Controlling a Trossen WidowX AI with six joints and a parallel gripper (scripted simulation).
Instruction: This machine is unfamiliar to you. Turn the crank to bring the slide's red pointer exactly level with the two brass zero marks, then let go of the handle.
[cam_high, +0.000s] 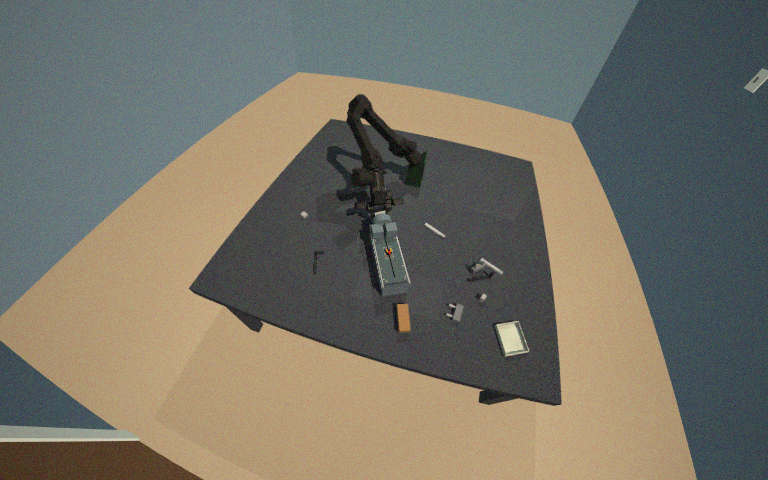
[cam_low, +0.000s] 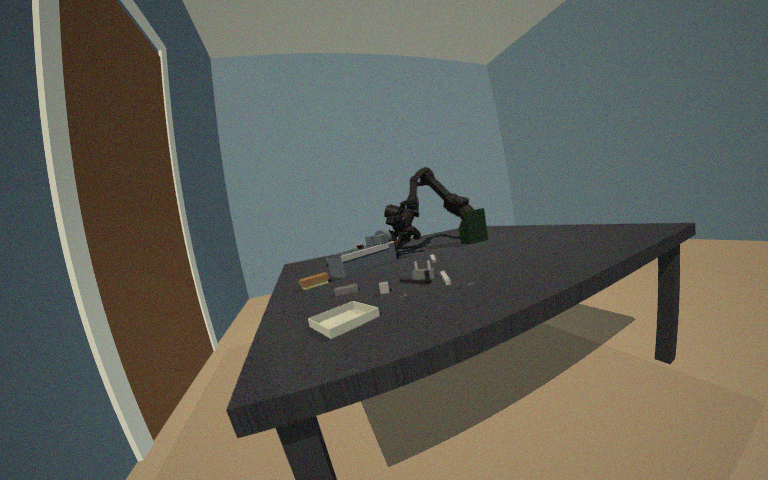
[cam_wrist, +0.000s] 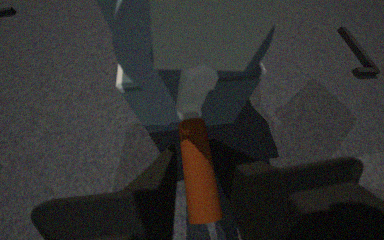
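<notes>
Right now the crank is 4 cm above my gripper tip. Also, from my gripper tip: orange crank handle 3 cm above, 2 cm behind, 1 cm to the right; then red pointer 15 cm ahead, 9 cm to the left, 5 cm above; then orange block 32 cm ahead, 22 cm to the left, 2 cm below.
</notes>
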